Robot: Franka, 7 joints.
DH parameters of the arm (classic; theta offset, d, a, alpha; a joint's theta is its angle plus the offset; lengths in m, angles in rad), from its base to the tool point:
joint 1: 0 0.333 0 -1.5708
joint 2: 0 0 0 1.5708
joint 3: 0 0.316 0.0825 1.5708
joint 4: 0 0 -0.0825 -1.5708
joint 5: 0 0.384 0 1.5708
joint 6: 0 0 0.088 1.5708
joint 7: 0 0.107 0 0
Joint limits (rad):
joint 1: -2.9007..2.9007
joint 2: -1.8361..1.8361
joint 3: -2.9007..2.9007
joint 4: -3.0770..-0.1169
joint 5: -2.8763..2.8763
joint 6: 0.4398..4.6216
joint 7: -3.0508..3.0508
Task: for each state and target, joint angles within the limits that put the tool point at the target. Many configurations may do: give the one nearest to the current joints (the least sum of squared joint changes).
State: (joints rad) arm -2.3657 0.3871 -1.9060 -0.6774 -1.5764 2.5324 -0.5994
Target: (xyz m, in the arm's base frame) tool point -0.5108 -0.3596 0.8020
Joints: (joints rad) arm -1.6407 0.6168 -1.6501 -1.0680 -1.7415 3.1600 -0.5994
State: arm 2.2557 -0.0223 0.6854 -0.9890 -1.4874 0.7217 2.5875
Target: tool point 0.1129 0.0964 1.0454
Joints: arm 2.1344 -0.3707 -0.0302 -0.7517 -1.6003 0.8894 2.5875
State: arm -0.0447 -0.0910 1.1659 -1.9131 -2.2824 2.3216 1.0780
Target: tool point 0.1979 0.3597 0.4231
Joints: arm 0.1828 -0.7105 0.8959 -2.6378 -2.2790 2.4416 1.0780
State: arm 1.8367 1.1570 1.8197 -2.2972 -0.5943 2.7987 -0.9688
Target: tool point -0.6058 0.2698 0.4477
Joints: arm 1.5595 1.2807 1.5818 -1.8753 -0.5511 2.8499 -0.9688
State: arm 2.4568 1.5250 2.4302 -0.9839 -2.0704 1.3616 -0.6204
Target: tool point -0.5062 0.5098 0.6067
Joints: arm 1.9568 1.5231 2.6134 -0.9679 -2.0600 1.1659 -0.6204
